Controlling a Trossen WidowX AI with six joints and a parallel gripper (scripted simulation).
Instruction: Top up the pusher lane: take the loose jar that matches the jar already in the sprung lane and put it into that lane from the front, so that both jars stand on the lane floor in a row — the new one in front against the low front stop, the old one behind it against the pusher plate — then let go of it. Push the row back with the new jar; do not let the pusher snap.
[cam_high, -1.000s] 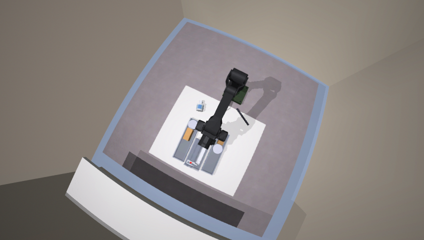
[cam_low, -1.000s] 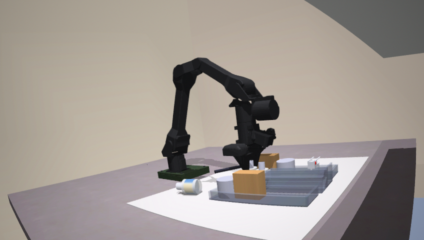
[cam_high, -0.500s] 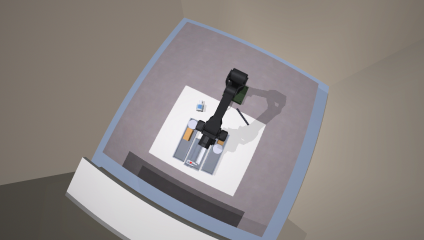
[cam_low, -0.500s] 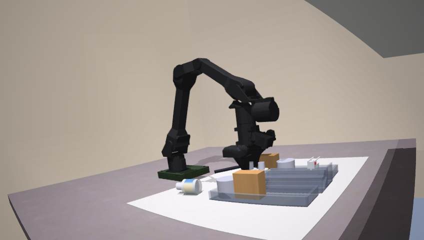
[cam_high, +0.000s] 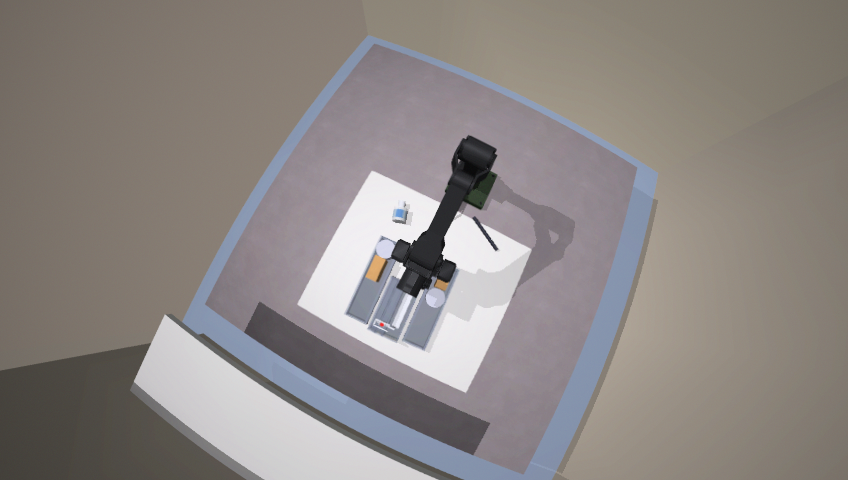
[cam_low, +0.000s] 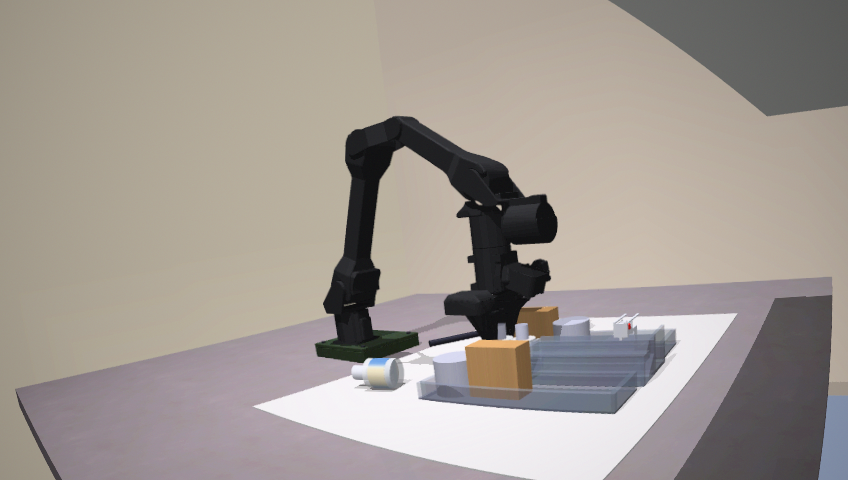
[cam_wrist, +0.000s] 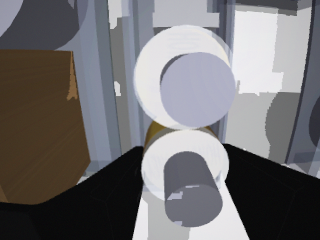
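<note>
Now: gripper tip 140 mm short of the sprung lane, 40 mm to the left of it and 10 mm above it. The rest, counted from my gripper tip: black rod 170 mm behind, 170 mm to the left, 20 mm below.
</note>
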